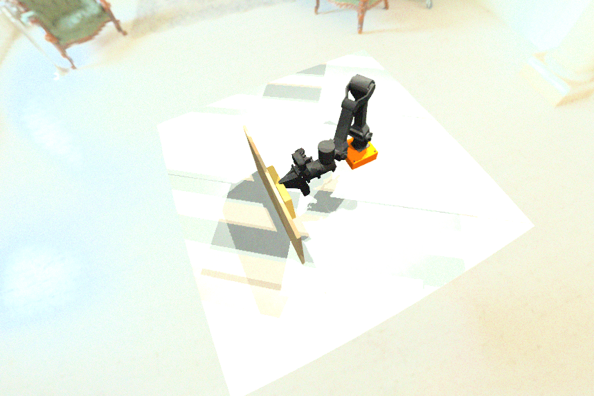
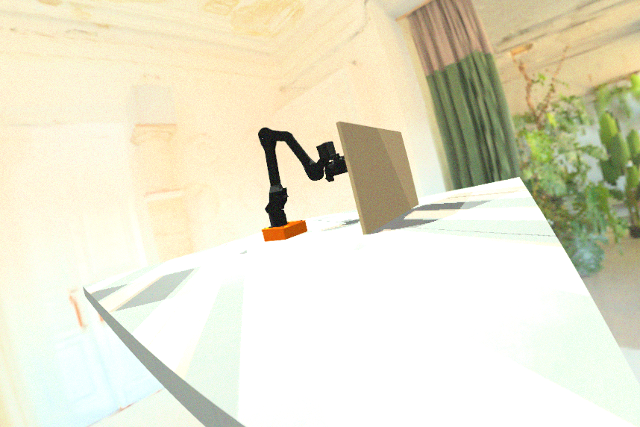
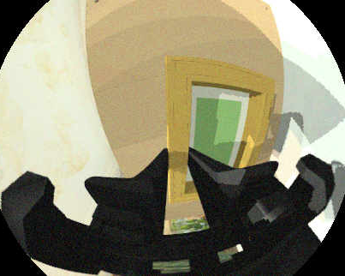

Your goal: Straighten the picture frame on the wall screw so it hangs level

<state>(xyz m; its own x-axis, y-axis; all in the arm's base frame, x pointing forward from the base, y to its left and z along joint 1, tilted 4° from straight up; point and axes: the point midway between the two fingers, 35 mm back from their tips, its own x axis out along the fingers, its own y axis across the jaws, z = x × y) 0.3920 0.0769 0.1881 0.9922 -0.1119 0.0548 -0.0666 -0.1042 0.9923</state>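
My gripper tip is 5 cm above the gold picture frame and 1 cm short of it. From my gripper tip the other things lie so: tan wall panel: 6 cm below, 2 cm ahead, 1 cm to the right.
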